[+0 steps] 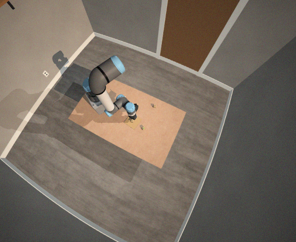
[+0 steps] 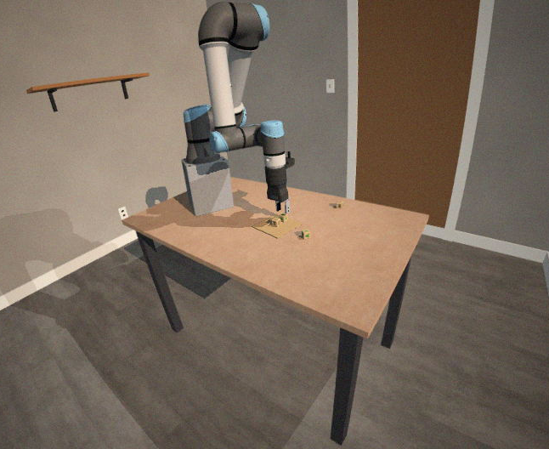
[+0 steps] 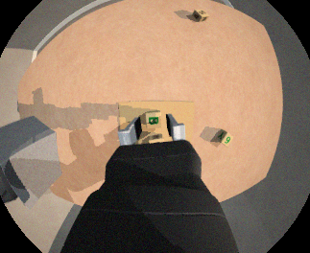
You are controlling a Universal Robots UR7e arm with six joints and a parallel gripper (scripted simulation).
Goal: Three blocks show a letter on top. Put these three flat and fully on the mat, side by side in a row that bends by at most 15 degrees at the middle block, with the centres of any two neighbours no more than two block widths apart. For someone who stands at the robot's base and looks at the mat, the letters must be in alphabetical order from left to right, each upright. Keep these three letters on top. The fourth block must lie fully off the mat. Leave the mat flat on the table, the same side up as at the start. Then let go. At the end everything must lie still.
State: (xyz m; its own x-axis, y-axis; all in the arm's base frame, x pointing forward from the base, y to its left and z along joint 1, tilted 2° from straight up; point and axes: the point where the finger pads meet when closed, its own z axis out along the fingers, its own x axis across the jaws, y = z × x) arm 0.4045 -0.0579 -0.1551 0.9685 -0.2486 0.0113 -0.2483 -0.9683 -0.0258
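My hand is 1 cm past the tan mat, 4 cm to the left of it and 6 cm above it.
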